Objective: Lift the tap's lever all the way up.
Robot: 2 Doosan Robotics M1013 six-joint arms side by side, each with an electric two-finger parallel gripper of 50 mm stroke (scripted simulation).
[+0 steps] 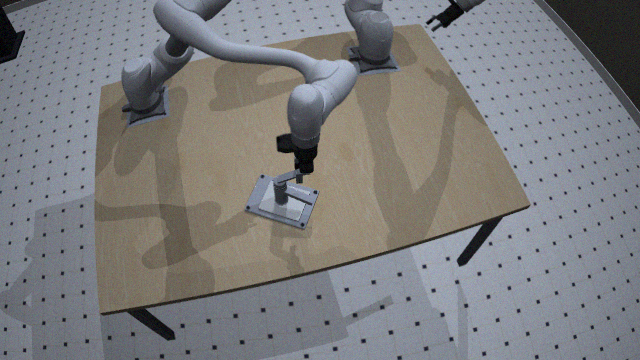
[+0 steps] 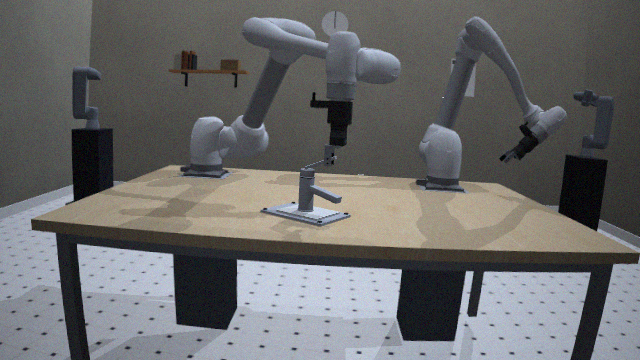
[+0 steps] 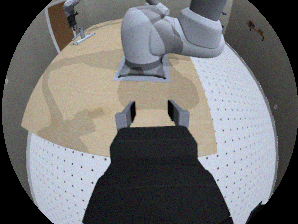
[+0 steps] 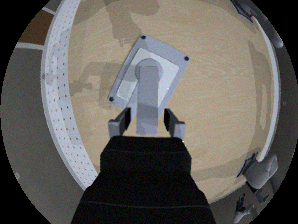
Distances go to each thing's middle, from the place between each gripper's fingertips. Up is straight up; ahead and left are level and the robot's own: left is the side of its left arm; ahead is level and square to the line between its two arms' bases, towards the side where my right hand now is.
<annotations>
I see the flat lever [image 4: 147, 101] 30 mm to the right of my right hand [image 2: 328, 165] and 10 mm below it. From my right hand the other things lie so: plate [image 1: 261, 186] 10 mm behind, 70 mm to the right, 170 mm below; then grey tap [image 1: 291, 206] 40 mm to the right, 60 mm below.
I see the flat lever 90 cm to the right of my left hand, 71 cm ahead of it and 1 cm above it. The rest, counted from my left hand: plate 94 cm to the right, 71 cm ahead, 15 cm below; grey tap 91 cm to the right, 72 cm ahead, 4 cm below.
</annotations>
